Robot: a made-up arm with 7 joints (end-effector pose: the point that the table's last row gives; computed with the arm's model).
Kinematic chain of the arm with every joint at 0, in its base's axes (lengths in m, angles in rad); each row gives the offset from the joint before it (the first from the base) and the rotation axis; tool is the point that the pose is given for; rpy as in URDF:
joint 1: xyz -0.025 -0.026 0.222 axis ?
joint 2: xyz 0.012 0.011 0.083 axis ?
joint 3: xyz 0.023 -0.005 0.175 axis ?
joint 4: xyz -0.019 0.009 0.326 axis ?
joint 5: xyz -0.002 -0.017 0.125 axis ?
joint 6: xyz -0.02 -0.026 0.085 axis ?
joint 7: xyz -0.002 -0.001 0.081 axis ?
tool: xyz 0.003 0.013 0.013 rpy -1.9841 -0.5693 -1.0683
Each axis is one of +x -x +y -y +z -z.
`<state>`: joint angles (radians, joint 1 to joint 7).
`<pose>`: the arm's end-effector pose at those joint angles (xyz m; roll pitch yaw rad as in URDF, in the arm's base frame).
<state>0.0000 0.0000 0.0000 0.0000 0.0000 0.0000 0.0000</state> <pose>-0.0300 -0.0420 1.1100 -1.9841 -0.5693 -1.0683</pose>
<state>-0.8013 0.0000 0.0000 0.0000 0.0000 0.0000 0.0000</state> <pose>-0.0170 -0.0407 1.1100 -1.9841 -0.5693 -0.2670</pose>
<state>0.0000 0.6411 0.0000 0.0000 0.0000 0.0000 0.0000</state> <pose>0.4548 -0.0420 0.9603 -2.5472 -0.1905 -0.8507</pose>
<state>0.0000 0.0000 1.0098 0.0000 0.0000 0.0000 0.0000</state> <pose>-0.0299 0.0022 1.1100 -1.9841 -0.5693 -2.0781</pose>
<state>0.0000 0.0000 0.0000 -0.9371 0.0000 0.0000 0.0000</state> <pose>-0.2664 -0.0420 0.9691 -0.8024 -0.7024 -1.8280</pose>
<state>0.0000 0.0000 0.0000 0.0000 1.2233 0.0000 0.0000</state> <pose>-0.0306 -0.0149 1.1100 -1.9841 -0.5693 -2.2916</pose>
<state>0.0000 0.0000 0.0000 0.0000 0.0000 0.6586 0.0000</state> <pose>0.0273 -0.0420 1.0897 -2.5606 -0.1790 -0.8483</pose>
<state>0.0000 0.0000 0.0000 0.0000 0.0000 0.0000 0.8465</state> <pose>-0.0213 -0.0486 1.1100 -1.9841 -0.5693 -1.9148</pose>
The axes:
joint 1: -z
joint 2: +y
joint 3: -z
joint 4: +y
joint 5: -z
joint 6: +y
joint 7: -z

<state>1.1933 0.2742 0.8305 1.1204 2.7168 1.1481 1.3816</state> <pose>-0.0224 -0.3620 0.9209 -1.6733 -0.5604 -1.3540</pose>
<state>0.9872 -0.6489 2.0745 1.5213 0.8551 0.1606 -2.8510</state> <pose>-0.4546 0.2063 0.6671 -0.1010 0.2798 -1.9852</pose>
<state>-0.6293 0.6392 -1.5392 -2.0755 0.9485 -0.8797 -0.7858</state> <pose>0.2259 -0.0984 0.5822 -0.6067 0.6232 -1.1812</pose>
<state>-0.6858 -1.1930 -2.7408 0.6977 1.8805 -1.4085 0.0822</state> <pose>-0.5132 -0.4696 0.4126 1.6326 -0.1615 -1.6641</pose>
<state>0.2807 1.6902 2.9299 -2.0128 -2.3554 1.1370 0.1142</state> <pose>0.3027 -0.1148 0.0096 -0.3754 0.2149 -1.7460</pose>
